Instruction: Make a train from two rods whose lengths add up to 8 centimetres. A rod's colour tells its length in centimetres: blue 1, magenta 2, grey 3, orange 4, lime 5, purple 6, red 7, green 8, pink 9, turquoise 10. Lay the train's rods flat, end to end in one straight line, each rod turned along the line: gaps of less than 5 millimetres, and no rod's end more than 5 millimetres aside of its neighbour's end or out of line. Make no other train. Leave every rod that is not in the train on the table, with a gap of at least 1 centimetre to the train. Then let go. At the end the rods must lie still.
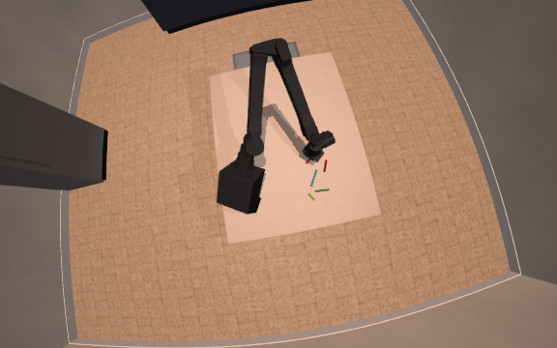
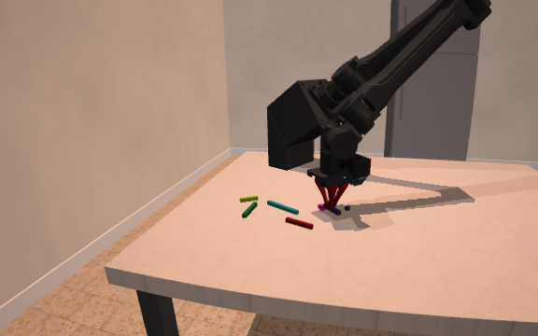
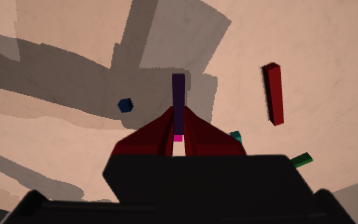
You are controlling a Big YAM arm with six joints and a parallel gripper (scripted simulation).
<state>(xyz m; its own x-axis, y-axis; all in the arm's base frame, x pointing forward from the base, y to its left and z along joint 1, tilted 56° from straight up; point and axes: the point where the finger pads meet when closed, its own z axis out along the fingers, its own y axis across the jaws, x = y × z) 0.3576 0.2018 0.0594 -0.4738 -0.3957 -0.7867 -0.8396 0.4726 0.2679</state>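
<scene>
Now: the purple rod 10 mm to the left of my hand and 10 mm below it. Round my hand: red rod (90 mm ahead, 40 mm to the right, 20 mm below); then magenta rod (30 mm to the right, 20 mm below, 20 mm behind); then blue rod (50 mm behind, 30 mm to the left, 20 mm below).
</scene>
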